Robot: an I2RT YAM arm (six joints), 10 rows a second.
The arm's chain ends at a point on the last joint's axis. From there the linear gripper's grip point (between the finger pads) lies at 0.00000 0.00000 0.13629 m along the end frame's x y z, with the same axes.
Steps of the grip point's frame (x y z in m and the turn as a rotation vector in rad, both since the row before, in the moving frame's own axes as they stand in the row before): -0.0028 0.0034 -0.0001 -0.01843 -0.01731 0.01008; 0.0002 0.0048 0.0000 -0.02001 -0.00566 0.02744; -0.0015 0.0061 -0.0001 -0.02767 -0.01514 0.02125; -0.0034 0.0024 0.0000 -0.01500 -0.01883 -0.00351; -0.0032 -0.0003 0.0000 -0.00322 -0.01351 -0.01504; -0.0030 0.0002 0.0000 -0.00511 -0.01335 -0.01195; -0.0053 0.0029 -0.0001 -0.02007 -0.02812 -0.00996; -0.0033 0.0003 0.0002 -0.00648 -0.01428 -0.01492
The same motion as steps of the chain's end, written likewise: -0.0004 0.0009 -0.0001 -0.01843 -0.01731 0.01008; 0.0010 0.0021 0.0000 -0.02001 -0.00566 0.02744; 0.0006 0.0024 0.0000 -0.02767 -0.01514 0.02125; -0.0008 0.0004 0.0000 -0.01500 -0.01883 -0.00351; -0.0014 -0.0008 0.0000 -0.00322 -0.01351 -0.01504; -0.0012 -0.0005 0.0000 -0.00511 -0.01335 -0.01195; -0.0015 0.0001 0.0000 -0.02007 -0.02812 -0.00996; -0.0014 -0.0006 0.0002 -0.00648 -0.01428 -0.01492
